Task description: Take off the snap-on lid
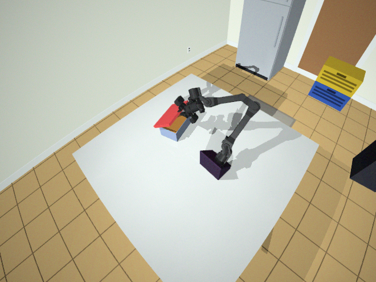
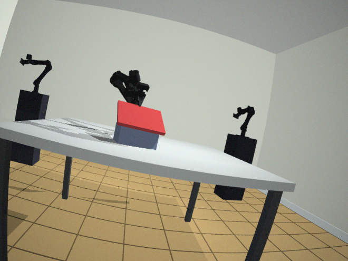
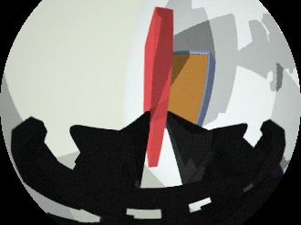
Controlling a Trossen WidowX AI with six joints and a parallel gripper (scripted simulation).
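Now: the red lid 7 cm ahead of my gripper tip, 4 cm below it and 1 cm to the left of it. Also, from my gripper tip: blue-grey storage box 14 cm below, 4 cm ahead, 1 cm to the left.
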